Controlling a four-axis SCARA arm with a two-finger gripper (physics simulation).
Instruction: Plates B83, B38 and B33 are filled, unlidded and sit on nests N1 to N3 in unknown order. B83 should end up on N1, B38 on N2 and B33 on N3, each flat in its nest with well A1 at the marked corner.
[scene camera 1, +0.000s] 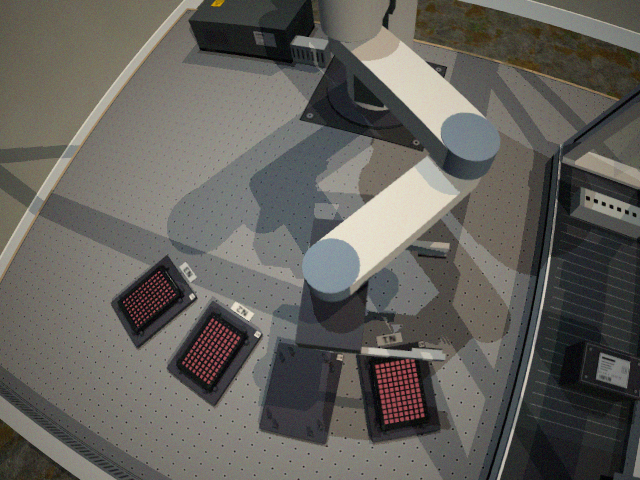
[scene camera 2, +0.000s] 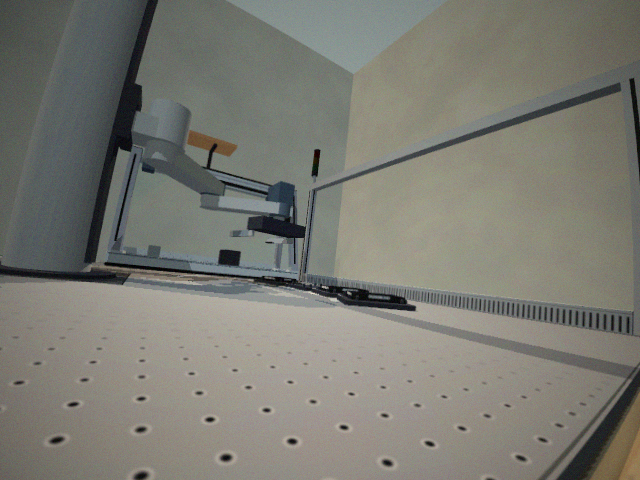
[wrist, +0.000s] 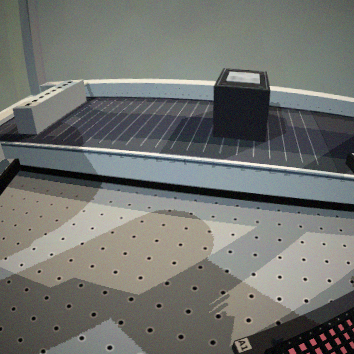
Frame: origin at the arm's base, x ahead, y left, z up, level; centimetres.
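Seen in the pictures: gripper, fingertip midpoint: (scene camera 1: 446, 301) (scene camera 2: 250, 237) (wrist: 181, 138).
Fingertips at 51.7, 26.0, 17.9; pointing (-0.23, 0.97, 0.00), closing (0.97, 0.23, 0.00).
Offsets run from my fingertips to a thing's top centre, as dx, dy, dz. "spot": to the spot under its first point.
Pink-welled, unlidded plates sit on nests: one plate {+14.9, -52.9, -14.0} (scene camera 1: 150, 299) (scene camera 2: 379, 297) on N3 (scene camera 1: 136, 338) (scene camera 2: 405, 307), one plate {+19.1, -35.8, -14.0} (scene camera 1: 212, 351) on N2 {spot: +26.8, -32.3, -15.4} (scene camera 1: 212, 396), and one plate {+13.5, -1.3, -14.0} (scene camera 1: 399, 391) (wrist: 327, 340) on N1 {spot: +18.8, -4.4, -15.4} (scene camera 1: 372, 413). All look flat. Their names cannot be read. An unlabelled nest {+19.6, -17.4, -14.4} (scene camera 1: 294, 387) between N2 and N1 is empty. Each nest has a white marker at one corner; N1's reads A1 in the wrist view. My gripper (scene camera 1: 445, 302) (scene camera 2: 249, 237) (wrist: 181, 138) is open and empty, high above the table, one finger crossing over N1's labelled edge in scene camera 1.
A dark box {spot: +1.7, +29.4, -4.6} (scene camera 1: 602, 369) (scene camera 2: 229, 257) (wrist: 241, 105) and a pale slotted block {spot: -30.5, +29.4, -7.2} (scene camera 1: 610, 209) (wrist: 52, 106) stand on the dark surface beyond the rail at the right. A black control box {spot: -55.2, -64.1, -8.1} (scene camera 1: 242, 33) stands near the arm's base. A clear panel in a metal frame (scene camera 2: 465, 129) borders the table.
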